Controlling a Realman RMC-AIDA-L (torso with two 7-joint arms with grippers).
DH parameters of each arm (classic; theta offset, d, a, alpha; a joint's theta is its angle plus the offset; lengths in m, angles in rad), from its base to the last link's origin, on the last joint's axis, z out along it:
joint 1: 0 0.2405 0 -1.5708
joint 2: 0 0 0 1.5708
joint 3: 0 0.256 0 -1.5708
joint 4: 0 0 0 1.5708
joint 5: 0 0.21 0 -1.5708
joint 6: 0 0 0 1.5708
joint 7: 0 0.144 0 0
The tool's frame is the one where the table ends.
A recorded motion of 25 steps. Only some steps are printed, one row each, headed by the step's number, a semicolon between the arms.
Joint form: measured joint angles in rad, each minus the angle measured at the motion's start. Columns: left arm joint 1, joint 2, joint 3, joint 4, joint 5, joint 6, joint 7; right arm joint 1, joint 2, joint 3, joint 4, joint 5, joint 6, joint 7.
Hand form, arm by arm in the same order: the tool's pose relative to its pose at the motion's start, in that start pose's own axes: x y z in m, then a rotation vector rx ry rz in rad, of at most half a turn. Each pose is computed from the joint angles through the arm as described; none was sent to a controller.
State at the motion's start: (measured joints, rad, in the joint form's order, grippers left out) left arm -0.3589 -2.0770 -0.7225 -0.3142 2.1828 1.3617 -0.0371; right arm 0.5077 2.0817 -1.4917 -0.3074 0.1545 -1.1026 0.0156
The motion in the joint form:
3: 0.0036 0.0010 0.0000 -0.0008 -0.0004 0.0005 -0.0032; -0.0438 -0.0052 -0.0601 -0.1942 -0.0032 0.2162 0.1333
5: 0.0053 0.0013 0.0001 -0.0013 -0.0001 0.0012 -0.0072; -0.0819 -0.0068 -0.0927 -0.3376 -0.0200 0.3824 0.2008
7: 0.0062 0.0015 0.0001 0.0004 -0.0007 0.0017 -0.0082; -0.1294 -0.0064 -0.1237 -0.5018 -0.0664 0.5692 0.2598
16: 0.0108 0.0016 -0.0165 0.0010 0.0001 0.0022 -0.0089; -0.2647 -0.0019 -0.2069 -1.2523 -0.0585 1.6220 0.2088
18: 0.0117 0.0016 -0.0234 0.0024 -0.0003 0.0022 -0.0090; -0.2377 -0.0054 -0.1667 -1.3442 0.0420 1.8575 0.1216
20: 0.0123 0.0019 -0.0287 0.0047 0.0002 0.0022 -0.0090; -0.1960 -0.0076 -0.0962 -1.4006 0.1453 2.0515 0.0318
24: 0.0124 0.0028 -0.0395 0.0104 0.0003 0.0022 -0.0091; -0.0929 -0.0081 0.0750 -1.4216 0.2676 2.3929 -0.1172
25: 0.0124 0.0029 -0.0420 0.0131 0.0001 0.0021 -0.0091; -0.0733 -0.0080 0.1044 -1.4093 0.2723 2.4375 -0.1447
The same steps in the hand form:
3: -0.0002 -0.0009 -0.0012 0.0028 -0.0014 -0.0027; -0.0063 0.0118 0.0176 -0.0473 0.0673 0.1377
5: -0.0003 -0.0012 -0.0018 0.0035 -0.0016 -0.0066; -0.0112 0.0208 0.0255 -0.0749 0.1308 0.1997
7: -0.0004 -0.0018 -0.0023 0.0051 -0.0027 -0.0062; -0.0190 0.0320 0.0301 -0.1094 0.2037 0.2282
16: -0.0001 -0.0056 -0.0033 0.0235 -0.0009 -0.0061; -0.0825 0.0614 0.0227 -0.1334 0.6324 0.1645
18: 0.0000 -0.0072 -0.0035 0.0314 -0.0003 -0.0053; -0.0939 0.0631 0.0185 -0.1714 0.7537 0.1593
20: 0.0000 -0.0088 -0.0037 0.0369 -0.0004 -0.0031; -0.1059 0.0622 0.0171 -0.2265 0.8455 0.1605
24: 0.0001 -0.0122 -0.0040 0.0483 -0.0006 0.0020; -0.1181 0.0522 0.0134 -0.3273 1.0271 0.1387
25: 0.0000 -0.0132 -0.0042 0.0514 -0.0015 0.0041; -0.1176 0.0492 0.0134 -0.3393 1.0566 0.1266

